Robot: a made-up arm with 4 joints. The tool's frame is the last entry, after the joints. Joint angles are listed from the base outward.
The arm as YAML. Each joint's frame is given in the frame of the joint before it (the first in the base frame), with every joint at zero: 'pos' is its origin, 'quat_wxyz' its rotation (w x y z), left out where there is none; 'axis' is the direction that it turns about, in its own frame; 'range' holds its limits. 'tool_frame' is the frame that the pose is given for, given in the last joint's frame.
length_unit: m
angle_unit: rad
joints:
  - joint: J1
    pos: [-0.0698, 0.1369, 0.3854]
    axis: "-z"
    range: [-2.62, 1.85]
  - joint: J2
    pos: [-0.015, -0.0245, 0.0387]
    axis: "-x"
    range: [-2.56, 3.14]
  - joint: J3
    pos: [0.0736, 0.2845, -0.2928]
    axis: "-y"
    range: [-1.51, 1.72]
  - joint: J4
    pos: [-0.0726, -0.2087, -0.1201]
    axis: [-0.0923, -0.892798, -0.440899]
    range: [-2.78, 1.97]
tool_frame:
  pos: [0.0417, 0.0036, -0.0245]
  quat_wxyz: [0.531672, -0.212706, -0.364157, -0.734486]
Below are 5 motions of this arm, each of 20 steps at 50 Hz.
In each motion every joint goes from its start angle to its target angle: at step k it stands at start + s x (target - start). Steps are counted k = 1, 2, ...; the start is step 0. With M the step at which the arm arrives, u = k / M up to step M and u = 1 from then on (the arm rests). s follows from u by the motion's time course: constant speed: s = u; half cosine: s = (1 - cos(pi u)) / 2; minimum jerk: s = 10 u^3 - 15 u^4 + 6 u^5.
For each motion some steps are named. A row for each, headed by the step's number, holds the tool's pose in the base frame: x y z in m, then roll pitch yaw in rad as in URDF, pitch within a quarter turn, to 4 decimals.
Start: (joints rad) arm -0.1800 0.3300 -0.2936 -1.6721
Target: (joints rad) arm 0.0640 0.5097 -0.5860 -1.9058
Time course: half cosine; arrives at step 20
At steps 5, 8, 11, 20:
5: -0.1462 0.0452 0.0118 -1.4813 0.1266 -0.3731
8: -0.1569 0.0372 0.0241 -1.5537 0.1997 -0.4535
11: -0.1696 0.0304 0.0393 -1.6414 0.2813 -0.5600
20: -0.1919 0.0242 0.0689 -1.8125 0.4138 -0.7882

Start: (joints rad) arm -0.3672 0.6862 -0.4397 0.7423
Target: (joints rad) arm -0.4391 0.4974 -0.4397 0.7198
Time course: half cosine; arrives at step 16
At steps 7, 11, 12, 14, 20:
7: -0.0078 -0.0462 0.0721 1.6487 -0.8641 -2.8408
11: -0.0134 -0.0214 0.0607 1.5360 -0.8760 -2.7292
12: -0.0147 -0.0163 0.0586 1.5129 -0.8777 -2.7062
14: -0.0167 -0.0091 0.0557 1.4797 -0.8796 -2.6732
20: -0.0174 -0.0066 0.0547 1.4680 -0.8801 -2.6616

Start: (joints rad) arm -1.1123 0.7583 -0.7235 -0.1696
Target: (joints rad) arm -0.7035 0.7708 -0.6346 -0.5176
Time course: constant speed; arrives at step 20
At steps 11, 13, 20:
11: 0.0644 -0.0648 0.0841 -1.8684 -1.0891 0.6931
13: 0.0562 -0.0712 0.0832 -1.8559 -1.0644 0.6330
20: 0.0250 -0.0905 0.0803 -1.8239 -0.9771 0.4346

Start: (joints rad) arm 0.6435 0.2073 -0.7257 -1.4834
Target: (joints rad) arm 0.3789 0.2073 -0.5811 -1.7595
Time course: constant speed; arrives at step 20
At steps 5, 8, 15, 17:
5: -0.1707 0.1952 0.0578 -1.5003 0.3440 -1.2098
8: -0.1728 0.1902 0.0560 -1.4988 0.3665 -1.1611
15: -0.1765 0.1782 0.0517 -1.4953 0.4187 -1.0463
17: -0.1772 0.1746 0.0506 -1.4943 0.4335 -1.0132

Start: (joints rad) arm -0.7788 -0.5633 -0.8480 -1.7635
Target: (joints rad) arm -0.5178 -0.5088 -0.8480 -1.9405
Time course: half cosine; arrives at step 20
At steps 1, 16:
1: -0.3146 0.2069 0.2054 -0.6020 0.9504 0.8628
16: -0.2830 0.2480 0.1991 -0.5468 1.0507 0.7781

